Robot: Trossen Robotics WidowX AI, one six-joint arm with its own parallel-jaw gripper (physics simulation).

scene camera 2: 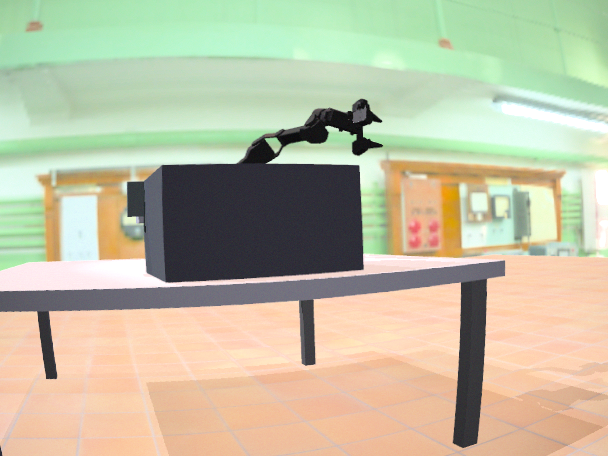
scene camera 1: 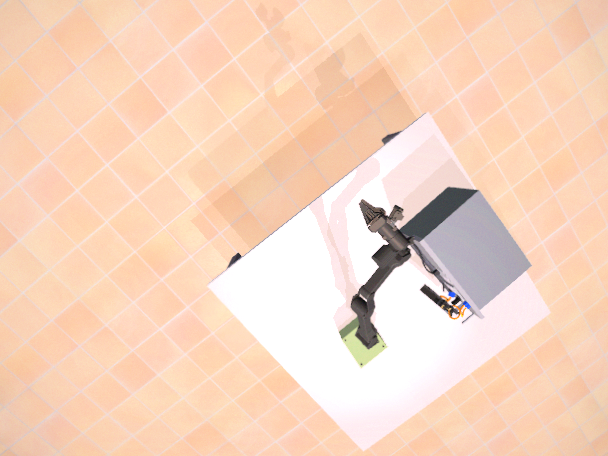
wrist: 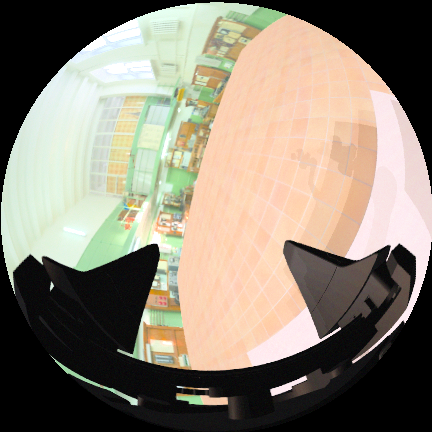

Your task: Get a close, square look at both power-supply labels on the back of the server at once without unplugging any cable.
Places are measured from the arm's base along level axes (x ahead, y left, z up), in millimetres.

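Where they show: gripper, between the fingertips: (scene camera 2: pixel 382 133) (scene camera 1: pixel 360 201) (wrist: pixel 223 249); arm's base, origin of its link: (scene camera 1: pixel 370 339).
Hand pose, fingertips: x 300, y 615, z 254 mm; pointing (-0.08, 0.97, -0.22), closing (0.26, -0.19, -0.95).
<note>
Things, the pixels of their top centre, and the offset from my fingertips. "*": a spot on its surface instead.
- black elongated part, a spot on its surface: (scene camera 1: pixel 431 293) * dy -598, dx +50, dz -227 mm
- dark block, a spot on its surface: (scene camera 2: pixel 135 199) * dy -791, dx +170, dz -207 mm
The server (scene camera 1: pixel 477 250) (scene camera 2: pixel 262 222) is a large box, grey on top in the first scene view, standing on the table. Dark cables (scene camera 1: pixel 427 262) run along its side facing the arm, with blue plugs (scene camera 1: pixel 467 304) and orange cables (scene camera 1: pixel 454 313) near one end. The power-supply labels cannot be made out in any view. My gripper (scene camera 1: pixel 363 203) (scene camera 2: pixel 381 133) (wrist: pixel 223 249) is open and empty. It is raised above the table, beyond one end of the cabled side, and its fingers point away from the server. The wrist view shows floor and room between the fingers.
The white table (scene camera 1: pixel 300 300) (scene camera 2: pixel 435 280) (wrist: pixel 400 120) carries the arm on a green base plate (scene camera 1: pixel 361 354). A black elongated part (scene camera 1: pixel 431 293) sticks out near the orange cables. A dark block (scene camera 2: pixel 135 199) juts from the server's left in the second scene view.
</note>
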